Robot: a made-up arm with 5 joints.
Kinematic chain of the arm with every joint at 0, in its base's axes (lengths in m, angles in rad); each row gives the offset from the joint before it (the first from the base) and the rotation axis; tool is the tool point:
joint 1: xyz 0 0 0.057 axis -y
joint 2: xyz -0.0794 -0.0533 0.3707 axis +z
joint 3: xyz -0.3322 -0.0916 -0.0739 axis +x
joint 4: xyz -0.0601 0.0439 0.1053 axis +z
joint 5: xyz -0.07 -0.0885 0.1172 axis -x
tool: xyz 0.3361 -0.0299 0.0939
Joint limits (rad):
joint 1: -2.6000..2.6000
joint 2: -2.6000..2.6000
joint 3: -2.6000..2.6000
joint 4: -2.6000..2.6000
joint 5: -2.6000..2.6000
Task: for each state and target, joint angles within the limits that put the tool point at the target. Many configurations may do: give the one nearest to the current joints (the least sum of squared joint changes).
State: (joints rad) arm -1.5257 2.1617 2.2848 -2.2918 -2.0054
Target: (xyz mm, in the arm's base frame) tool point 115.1 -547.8 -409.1
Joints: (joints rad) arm -1.6932 2.1165 2.2782 -2.3538 -1.9502
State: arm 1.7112 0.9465 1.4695 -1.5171 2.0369
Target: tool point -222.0 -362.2 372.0
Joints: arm 1.6409 1.6401 1.1192 -1.3974 1.8729
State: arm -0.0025 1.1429 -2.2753 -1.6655 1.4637
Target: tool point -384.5 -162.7 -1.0
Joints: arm 0.5651 1.0607 -2.6000 -0.9203 1.4458
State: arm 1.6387 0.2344 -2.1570 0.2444 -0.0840
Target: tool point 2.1 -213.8 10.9
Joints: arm 1.3624 0.8941 -2.6000 1.0733 -1.0248
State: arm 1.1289 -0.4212 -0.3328 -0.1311 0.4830
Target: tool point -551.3 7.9 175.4
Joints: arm 0.9852 -0.0093 -0.5111 -0.0726 1.3398
